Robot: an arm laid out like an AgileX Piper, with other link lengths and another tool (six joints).
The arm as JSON. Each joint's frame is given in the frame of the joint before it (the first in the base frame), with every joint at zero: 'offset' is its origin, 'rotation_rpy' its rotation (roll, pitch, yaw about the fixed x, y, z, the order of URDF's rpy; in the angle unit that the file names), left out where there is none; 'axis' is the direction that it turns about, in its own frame. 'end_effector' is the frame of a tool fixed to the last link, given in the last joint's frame.
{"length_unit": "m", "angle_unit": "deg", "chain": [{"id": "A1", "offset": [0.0, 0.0, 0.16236], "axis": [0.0, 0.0, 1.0]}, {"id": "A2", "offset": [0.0, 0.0, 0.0], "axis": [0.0, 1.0, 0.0]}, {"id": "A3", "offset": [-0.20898, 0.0, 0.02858], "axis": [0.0, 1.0, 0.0]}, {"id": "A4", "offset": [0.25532, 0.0, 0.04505], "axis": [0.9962, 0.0, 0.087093]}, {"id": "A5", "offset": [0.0, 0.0, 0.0], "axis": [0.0, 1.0, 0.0]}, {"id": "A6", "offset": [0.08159, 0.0, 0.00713], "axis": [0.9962, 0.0, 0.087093]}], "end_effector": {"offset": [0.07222, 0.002, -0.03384], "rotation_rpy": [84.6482, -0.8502, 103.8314]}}
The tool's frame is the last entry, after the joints.
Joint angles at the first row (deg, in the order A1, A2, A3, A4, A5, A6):
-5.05 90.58 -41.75 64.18 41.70 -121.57
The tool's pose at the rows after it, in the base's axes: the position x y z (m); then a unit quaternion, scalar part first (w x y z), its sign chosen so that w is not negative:
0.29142 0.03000 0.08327 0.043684 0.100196 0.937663 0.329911
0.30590 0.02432 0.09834 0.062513 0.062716 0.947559 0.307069
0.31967 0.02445 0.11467 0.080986 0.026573 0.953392 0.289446
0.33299 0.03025 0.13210 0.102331 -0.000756 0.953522 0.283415
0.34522 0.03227 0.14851 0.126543 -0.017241 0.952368 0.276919
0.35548 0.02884 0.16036 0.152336 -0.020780 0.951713 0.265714
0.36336 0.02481 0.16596 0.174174 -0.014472 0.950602 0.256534
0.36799 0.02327 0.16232 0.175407 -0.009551 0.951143 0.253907
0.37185 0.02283 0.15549 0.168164 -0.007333 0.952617 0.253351
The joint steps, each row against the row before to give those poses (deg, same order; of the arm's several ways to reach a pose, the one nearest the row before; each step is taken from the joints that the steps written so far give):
0.00 -0.06 -3.68 -6.78 1.07 0.00
0.00 0.00 -3.95 -4.36 0.97 0.00
0.83 0.00 -3.86 -3.19 0.88 0.00
1.34 0.00 -3.59 -1.13 0.49 0.00
0.66 0.00 -3.15 -0.76 -0.12 0.00
0.05 -0.01 -2.06 -0.73 -1.39 0.00
0.00 0.26 -0.97 -0.07 -2.28 0.00
0.00 1.42 -0.81 0.06 -0.90 0.00
-0.01 1.99 -1.03 -0.07 -0.11 0.00

